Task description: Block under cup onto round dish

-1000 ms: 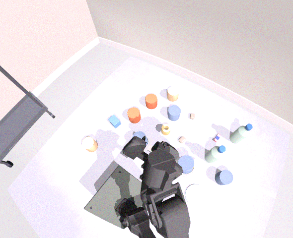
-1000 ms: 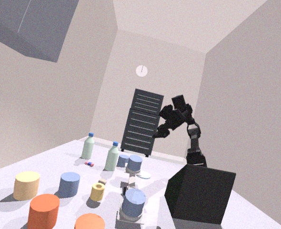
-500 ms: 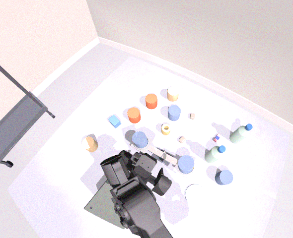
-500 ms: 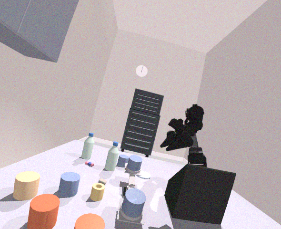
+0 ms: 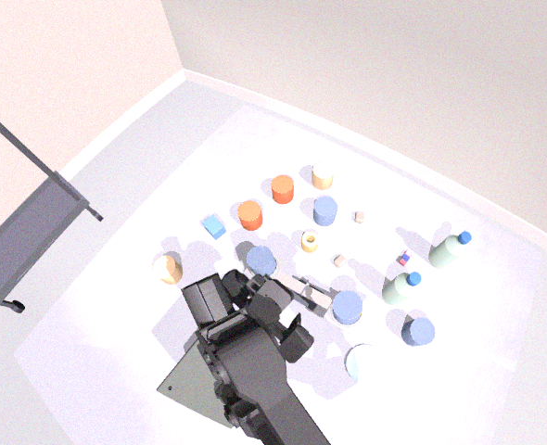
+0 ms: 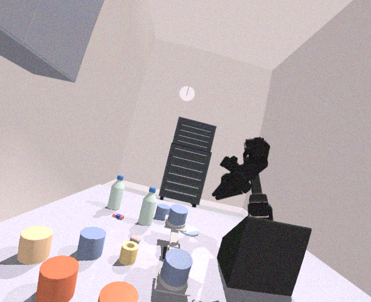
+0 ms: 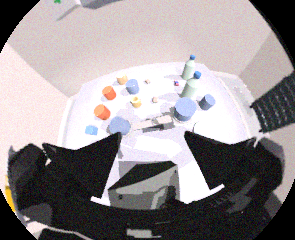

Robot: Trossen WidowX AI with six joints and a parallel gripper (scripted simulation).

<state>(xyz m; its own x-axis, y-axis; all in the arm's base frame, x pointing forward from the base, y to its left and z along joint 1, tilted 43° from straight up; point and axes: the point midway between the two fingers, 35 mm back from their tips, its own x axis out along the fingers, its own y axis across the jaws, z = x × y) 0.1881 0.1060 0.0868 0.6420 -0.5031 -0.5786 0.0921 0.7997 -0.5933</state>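
Now: gripper tip 190 mm above the block, 130 mm to the right of it and 80 mm short of it. Also, from my gripper tip: small balance: 200 mm below, 90 mm ahead, 10 mm to the right; yellow ring: 220 mm ahead, 210 mm below, 60 mm to the left; round dish: 250 mm to the right, 230 mm below, 20 mm ahead.
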